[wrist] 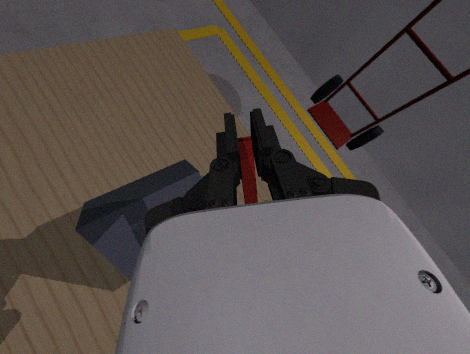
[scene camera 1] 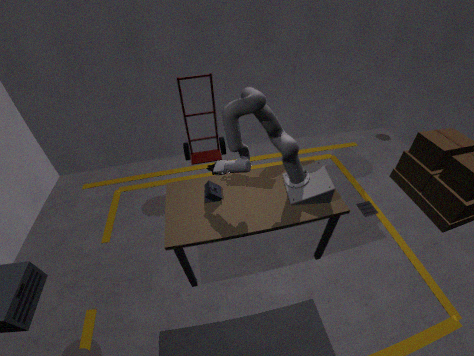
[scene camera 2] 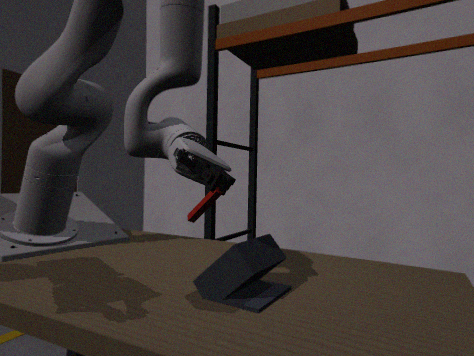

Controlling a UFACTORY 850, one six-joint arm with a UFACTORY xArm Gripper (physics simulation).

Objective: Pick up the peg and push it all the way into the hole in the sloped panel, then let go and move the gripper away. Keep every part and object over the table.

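Note:
My gripper [scene camera 2: 227, 182] [wrist: 243, 127] is shut on the red peg [scene camera 2: 202, 206] [wrist: 248, 172]. It holds the peg by one end, in the air above the table; the peg slants down and back toward the arm's base in the second scene view. The dark blue-grey sloped panel [scene camera 1: 213, 191] [scene camera 2: 232, 267] [wrist: 142, 200] stands on the table [scene camera 1: 250, 215] [scene camera 2: 375, 310] [wrist: 100, 100], lower than the gripper and apart from the peg. In the wrist view the panel is left of the fingers, partly hidden by the gripper body. I cannot make out the hole clearly.
The arm's base plate [scene camera 1: 315, 192] [scene camera 2: 100, 235] is bolted at the other end of the table. A red hand truck [scene camera 1: 206, 157] [wrist: 331, 125] stands on the floor behind the table. Stacked boxes [scene camera 1: 442, 175] are at the right. A shelf rack [scene camera 2: 254, 150] stands beyond the table.

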